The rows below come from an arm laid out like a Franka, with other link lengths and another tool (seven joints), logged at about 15 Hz.
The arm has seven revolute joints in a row. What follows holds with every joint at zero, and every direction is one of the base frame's. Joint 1 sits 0.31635 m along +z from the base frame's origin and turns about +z. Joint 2 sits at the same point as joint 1 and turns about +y. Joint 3 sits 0.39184 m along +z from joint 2 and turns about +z. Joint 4 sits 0.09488 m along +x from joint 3 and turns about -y. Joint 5 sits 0.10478 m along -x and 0.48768 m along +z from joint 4 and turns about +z. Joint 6 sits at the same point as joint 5 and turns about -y. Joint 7 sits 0.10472 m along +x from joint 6 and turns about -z. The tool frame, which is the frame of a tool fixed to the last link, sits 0.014 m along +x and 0.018 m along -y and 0.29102 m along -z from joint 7; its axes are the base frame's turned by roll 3.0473, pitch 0 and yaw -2.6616 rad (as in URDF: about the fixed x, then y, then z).
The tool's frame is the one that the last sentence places.
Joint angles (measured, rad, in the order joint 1, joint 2, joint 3, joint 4, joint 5, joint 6, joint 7), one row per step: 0.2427 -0.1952 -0.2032 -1.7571 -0.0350 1.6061 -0.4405; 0.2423 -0.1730 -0.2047 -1.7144 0.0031 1.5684 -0.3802; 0.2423 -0.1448 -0.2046 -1.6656 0.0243 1.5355 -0.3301; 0.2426 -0.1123 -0.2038 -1.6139 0.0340 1.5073 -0.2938; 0.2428 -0.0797 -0.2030 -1.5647 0.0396 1.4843 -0.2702; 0.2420 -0.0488 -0.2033 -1.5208 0.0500 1.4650 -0.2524; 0.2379 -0.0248 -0.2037 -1.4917 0.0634 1.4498 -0.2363; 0.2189 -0.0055 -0.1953 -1.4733 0.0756 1.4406 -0.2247; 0.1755 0.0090 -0.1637 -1.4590 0.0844 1.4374 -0.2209; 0.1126 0.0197 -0.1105 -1.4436 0.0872 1.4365 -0.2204; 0.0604 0.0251 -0.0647 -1.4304 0.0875 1.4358 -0.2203; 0.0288 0.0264 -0.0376 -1.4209 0.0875 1.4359 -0.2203
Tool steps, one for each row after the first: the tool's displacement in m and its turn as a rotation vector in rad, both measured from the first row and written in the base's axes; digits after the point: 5 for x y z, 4 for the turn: 0.00053 0.00870 0.00725 0.0351 0.0196 -0.0623; 0.00481 0.01476 0.01512 0.0509 0.0338 -0.1117; 0.01190 0.01893 0.02226 0.0538 0.0435 -0.1463; 0.02009 0.02238 0.02803 0.0524 0.0498 -0.1683; 0.02804 0.02612 0.03175 0.0559 0.0564 -0.1858; 0.03337 0.02826 0.03142 0.0633 0.0675 -0.2043; 0.03799 0.02572 0.02844 0.0704 0.0784 -0.2247; 0.04278 0.02101 0.02678 0.0766 0.0821 -0.2390; 0.04749 0.01541 0.02839 0.0795 0.0783 -0.2486; 0.05054 0.01094 0.03231 0.0815 0.0711 -0.2546; 0.05219 0.00764 0.03700 0.0832 0.0628 -0.2588
